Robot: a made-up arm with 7 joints. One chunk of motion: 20 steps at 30 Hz.
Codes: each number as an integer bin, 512 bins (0 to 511) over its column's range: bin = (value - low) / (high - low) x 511, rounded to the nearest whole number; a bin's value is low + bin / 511 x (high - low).
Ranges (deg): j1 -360..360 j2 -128.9..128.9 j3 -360..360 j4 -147.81..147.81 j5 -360..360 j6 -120.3..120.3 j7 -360..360
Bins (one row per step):
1: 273 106 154 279 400 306 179
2: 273 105 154 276 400 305 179
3: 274 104 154 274 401 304 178
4: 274 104 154 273 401 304 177
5: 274 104 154 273 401 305 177
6: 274 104 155 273 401 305 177
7: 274 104 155 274 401 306 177
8: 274 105 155 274 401 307 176
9: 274 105 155 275 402 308 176
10: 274 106 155 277 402 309 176
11: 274 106 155 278 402 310 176
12: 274 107 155 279 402 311 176
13: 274 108 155 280 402 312 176
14: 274 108 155 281 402 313 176
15: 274 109 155 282 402 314 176
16: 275 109 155 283 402 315 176
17: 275 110 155 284 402 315 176
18: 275 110 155 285 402 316 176
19: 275 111 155 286 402 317 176
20: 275 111 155 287 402 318 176
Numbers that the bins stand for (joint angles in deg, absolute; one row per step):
1: 24.66 -75.42 -143.01 13.60 203.60 23.78 -107.79
2: 24.66 -75.93 -143.01 11.86 203.60 23.31 -107.79
3: 26.07 -76.43 -143.01 10.70 205.01 22.84 -109.20
4: 26.07 -76.43 -143.01 10.12 205.01 22.84 -110.61
5: 26.07 -76.43 -143.01 10.12 205.01 23.31 -110.61
6: 26.07 -76.43 -141.60 10.12 205.01 23.31 -110.61
7: 26.07 -76.43 -141.60 10.70 205.01 23.78 -110.61
8: 26.07 -75.93 -141.60 10.70 205.01 24.25 -112.02
9: 26.07 -75.93 -141.60 11.28 206.42 24.72 -112.02
10: 26.07 -75.42 -141.60 12.44 206.42 25.19 -112.02
11: 26.07 -75.42 -141.60 13.02 206.42 25.66 -112.02
12: 26.07 -74.92 -141.60 13.60 206.42 26.13 -112.02
13: 26.07 -74.41 -141.60 14.17 206.42 26.60 -112.02
14: 26.07 -74.41 -141.60 14.75 206.42 27.07 -112.02
15: 26.07 -73.91 -141.60 15.33 206.42 27.54 -112.02
16: 27.48 -73.91 -141.60 15.91 206.42 28.02 -112.02
17: 27.48 -73.40 -141.60 16.49 206.42 28.02 -112.02
18: 27.48 -73.40 -141.60 17.07 206.42 28.49 -112.02
19: 27.48 -72.90 -141.60 17.64 206.42 28.96 -112.02
20: 27.48 -72.90 -141.60 18.22 206.42 29.43 -112.02

